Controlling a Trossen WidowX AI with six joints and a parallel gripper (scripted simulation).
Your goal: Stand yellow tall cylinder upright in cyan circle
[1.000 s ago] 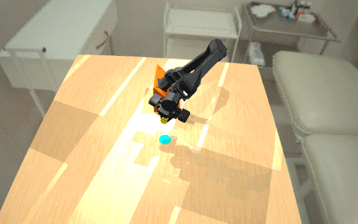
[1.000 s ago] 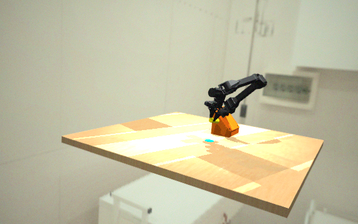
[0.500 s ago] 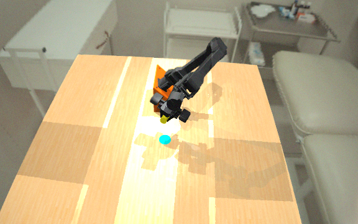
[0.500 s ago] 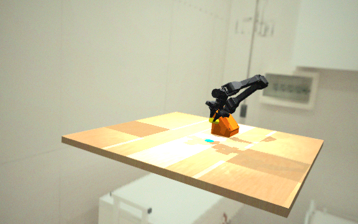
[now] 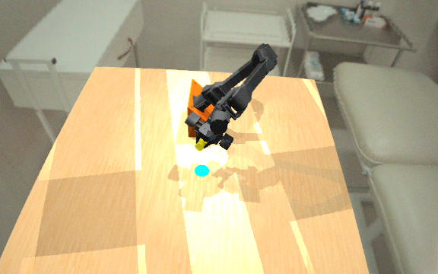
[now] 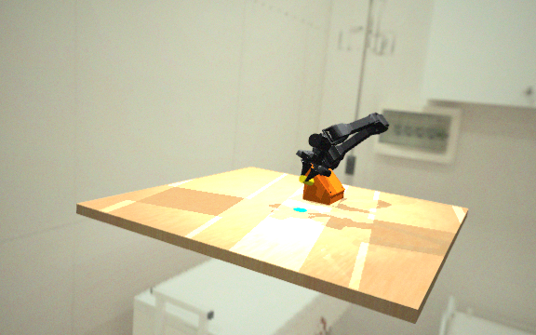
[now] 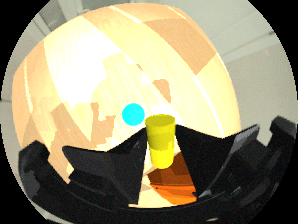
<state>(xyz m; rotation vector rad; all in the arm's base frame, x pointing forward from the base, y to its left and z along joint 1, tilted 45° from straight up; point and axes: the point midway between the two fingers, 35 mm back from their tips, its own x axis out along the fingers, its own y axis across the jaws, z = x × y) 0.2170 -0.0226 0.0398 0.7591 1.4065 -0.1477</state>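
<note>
The cyan circle is 2 cm ahead of my gripper tip, 1 cm to the left of it and 13 cm below it. From my gripper tip the other things lie so: yellow cylinder (2 cm behind, 1 cm to the left, 1 cm below).
</note>
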